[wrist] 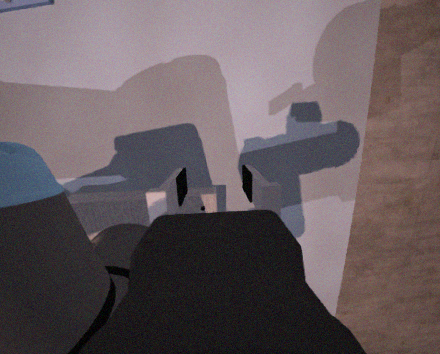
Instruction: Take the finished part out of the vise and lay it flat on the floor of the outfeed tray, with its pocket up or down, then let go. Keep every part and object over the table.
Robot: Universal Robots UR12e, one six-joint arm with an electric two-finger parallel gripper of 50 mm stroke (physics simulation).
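Frame: origin at the arm's base, x right, y ahead, z up, level; millimetres.
Seen in the pictures: gripper, fingertip midpoint: (214, 178).
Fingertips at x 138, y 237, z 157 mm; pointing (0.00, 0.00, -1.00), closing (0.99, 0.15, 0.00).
Note:
A point is followed by its place in that frame.
My gripper (214, 178) {x 138, y 237, z 157 mm} is open, with its two dark fingertip pads apart and no part held between them. A grey, finely textured block (110, 207) {x -38, y 125, z 6 mm} shows at the left, partly hidden behind my fingers and arm. Its paler end, with a small dark hole, shows behind and below the gap between the fingertips. I cannot tell whether this block belongs to the vise. The finished part and the outfeed tray cannot be made out in this view.
A dark grey arm link with a blue cap (27, 172) fills the lower left. A blue-edged corner of an object (30, 6) {x -188, y 449, z -42 mm} shows at the top left. Dark shadows lie across the pale surface (150, 30) {x 11, y 432, z -45 mm}. A brown wood-grained surface (400, 200) runs down the right side.

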